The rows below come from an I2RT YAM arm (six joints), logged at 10 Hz.
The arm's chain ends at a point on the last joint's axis. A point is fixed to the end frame.
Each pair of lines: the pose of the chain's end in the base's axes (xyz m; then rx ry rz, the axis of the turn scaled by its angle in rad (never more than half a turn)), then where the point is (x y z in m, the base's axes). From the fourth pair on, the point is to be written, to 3 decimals.
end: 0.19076, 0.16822, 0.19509, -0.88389, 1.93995, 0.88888
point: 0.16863 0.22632 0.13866
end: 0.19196, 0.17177, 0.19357, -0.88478, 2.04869, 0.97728
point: 0.16078 0.22842 0.14001
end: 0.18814, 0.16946, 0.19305, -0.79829, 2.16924, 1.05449
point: 0.15157 0.22748 0.14461
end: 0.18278, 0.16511, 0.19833, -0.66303, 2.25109, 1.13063
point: 0.145 0.227 0.156
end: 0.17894, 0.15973, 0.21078, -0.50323, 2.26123, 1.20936
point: 0.143 0.228 0.176
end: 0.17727, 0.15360, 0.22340, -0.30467, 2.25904, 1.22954
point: 0.149 0.227 0.195
